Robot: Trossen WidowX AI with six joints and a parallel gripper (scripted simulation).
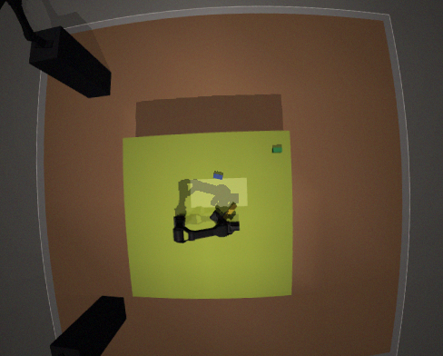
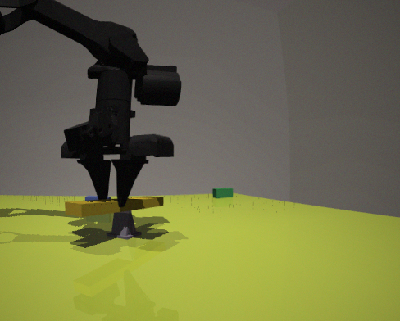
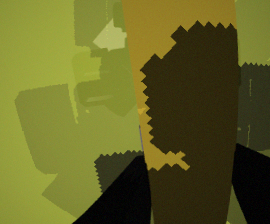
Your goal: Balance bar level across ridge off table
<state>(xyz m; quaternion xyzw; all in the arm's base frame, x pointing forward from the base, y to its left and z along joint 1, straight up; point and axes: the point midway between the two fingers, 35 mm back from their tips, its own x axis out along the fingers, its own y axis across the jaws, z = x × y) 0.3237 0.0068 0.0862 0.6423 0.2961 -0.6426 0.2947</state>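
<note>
The yellow bar is 20 mm to the left of my gripper tip and 20 mm ahead of it. Also, from my gripper tip: blue block: 310 mm to the left, 40 mm below, 30 mm behind; green block: 490 mm to the left, 420 mm ahead, 40 mm below.
</note>
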